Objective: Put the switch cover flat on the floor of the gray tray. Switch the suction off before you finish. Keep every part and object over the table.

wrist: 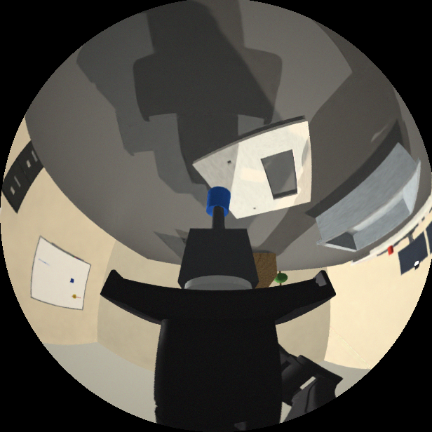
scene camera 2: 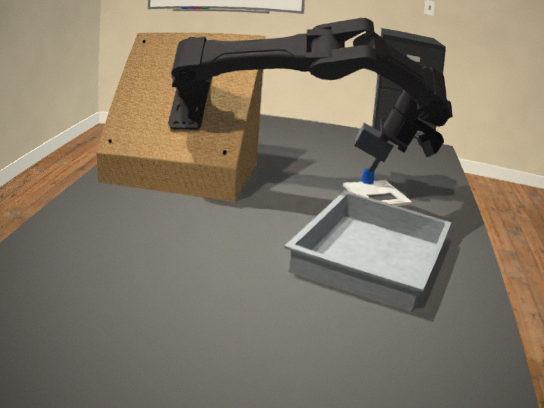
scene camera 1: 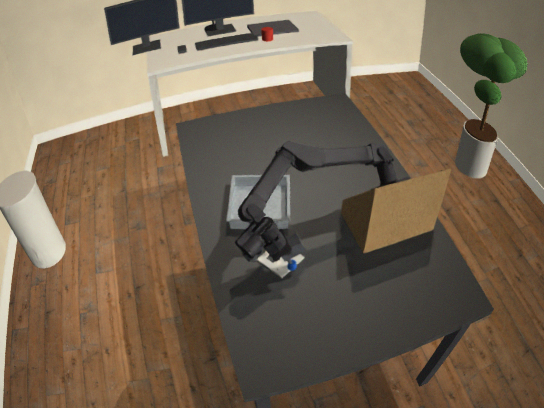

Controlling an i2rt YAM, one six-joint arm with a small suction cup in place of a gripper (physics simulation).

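Observation:
The white switch cover (scene camera 1: pixel 278 270) (scene camera 2: pixel 380 188) (wrist: pixel 247 175), a flat plate with a rectangular window, is at the table surface beside the tray; its wrist-view edge shows as a dark rim. Whether it lies quite flat is hard to tell. My gripper (scene camera 1: pixel 292 266) (scene camera 2: pixel 368 179) (wrist: pixel 218 195), a blue suction cup on a slanting stem, meets the cover near one edge, beside the window, and its suction appears to be on the cover. The contact face is hidden. The gray tray (scene camera 1: pixel 279 224) (scene camera 2: pixel 350 277) (wrist: pixel 365 202) stands close by, with an empty floor and low walls.
A wooden block (scene camera 1: pixel 407 215) (scene camera 2: pixel 185 167) carries the arm's base. The arm passes over part of the tray in scene camera 1. The table's long edge runs near the tray and the cover. A desk (scene camera 1: pixel 225 54) with monitors stands beyond the table.

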